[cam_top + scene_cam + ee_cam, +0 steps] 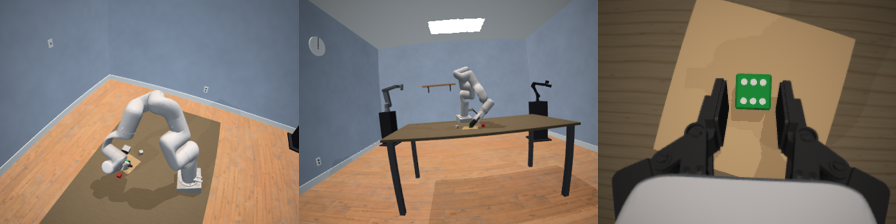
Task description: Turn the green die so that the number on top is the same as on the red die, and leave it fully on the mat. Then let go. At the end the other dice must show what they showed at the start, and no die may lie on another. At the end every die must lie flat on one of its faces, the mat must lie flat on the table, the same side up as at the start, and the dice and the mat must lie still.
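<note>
Right now the green die is 1 cm to the right of my hand and 2 cm below it. Round my hand: white die: 3 cm behind, 14 cm to the right, 2 cm below; then tan mat: 1 cm to the right, 3 cm below; then red die: 2 cm behind, 10 cm to the left, 2 cm below.
</note>
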